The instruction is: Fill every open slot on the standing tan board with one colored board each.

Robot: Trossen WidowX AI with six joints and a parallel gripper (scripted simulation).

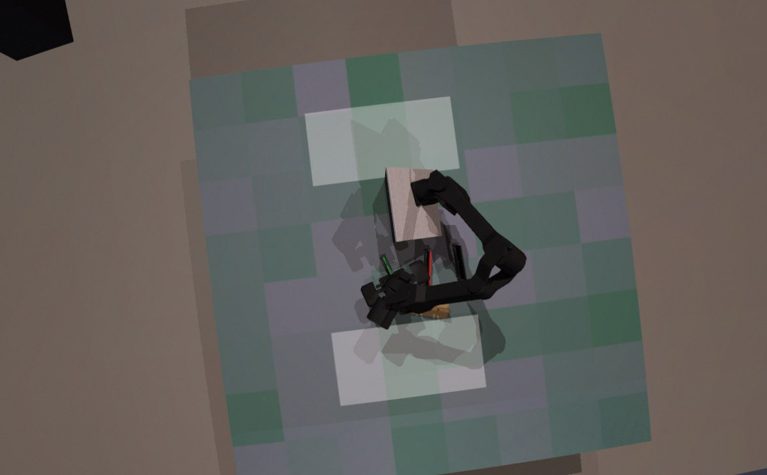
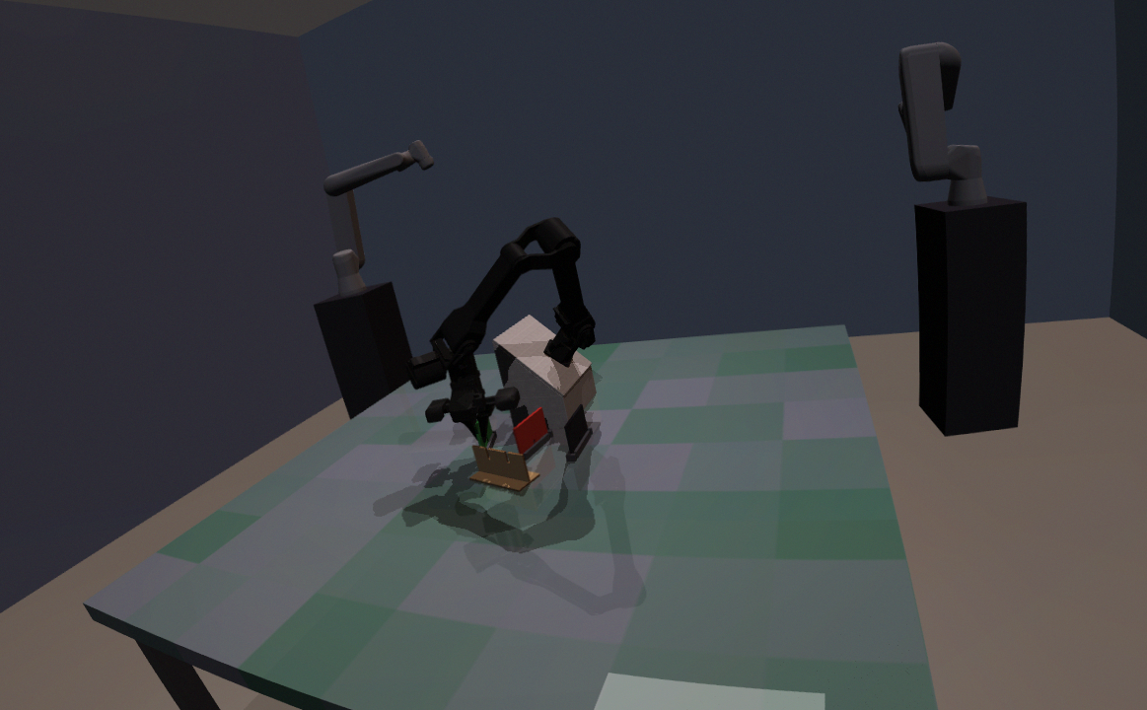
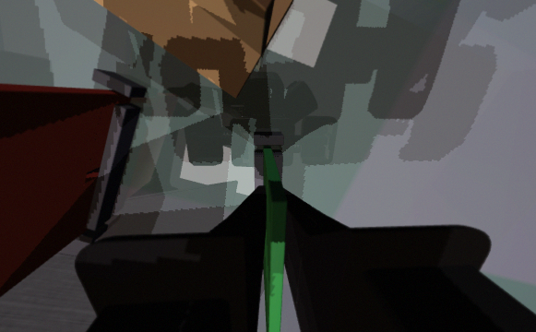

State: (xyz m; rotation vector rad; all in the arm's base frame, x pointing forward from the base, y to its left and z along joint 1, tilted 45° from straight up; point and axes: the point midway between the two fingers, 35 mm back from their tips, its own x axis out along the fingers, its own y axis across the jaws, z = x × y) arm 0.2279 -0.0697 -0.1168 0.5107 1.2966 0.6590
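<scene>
The tan board is 100 mm ahead of my gripper tip and 70 mm to the left of it. The rest, counted from my gripper tip: red board: 110 mm to the left, 10 mm behind; then green board: 30 mm behind; then black board: 200 mm to the left.
</scene>
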